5 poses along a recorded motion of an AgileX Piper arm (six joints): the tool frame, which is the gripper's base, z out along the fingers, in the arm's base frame.
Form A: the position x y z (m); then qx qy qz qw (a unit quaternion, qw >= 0).
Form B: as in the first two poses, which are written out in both.
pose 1, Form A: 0.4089, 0.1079, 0.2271, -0.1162, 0.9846, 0.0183, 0.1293
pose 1, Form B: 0.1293, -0.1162, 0.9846, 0.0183, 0.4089, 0.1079, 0.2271
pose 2, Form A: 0.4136, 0.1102, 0.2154, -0.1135, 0.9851, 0.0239, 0.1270
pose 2, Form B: 0.1270, -0.1135, 0.9851, 0.0239, 0.4136, 0.1102, 0.2154
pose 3, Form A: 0.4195, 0.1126, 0.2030, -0.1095, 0.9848, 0.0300, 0.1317
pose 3, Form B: 0.1317, -0.1095, 0.9848, 0.0300, 0.4195, 0.1126, 0.2030
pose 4, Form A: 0.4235, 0.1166, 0.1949, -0.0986, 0.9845, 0.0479, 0.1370
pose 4, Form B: 0.1370, -0.0986, 0.9845, 0.0479, 0.4235, 0.1166, 0.1949
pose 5, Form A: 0.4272, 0.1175, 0.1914, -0.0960, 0.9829, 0.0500, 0.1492
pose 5, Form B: 0.1492, -0.0960, 0.9829, 0.0500, 0.4272, 0.1175, 0.1914
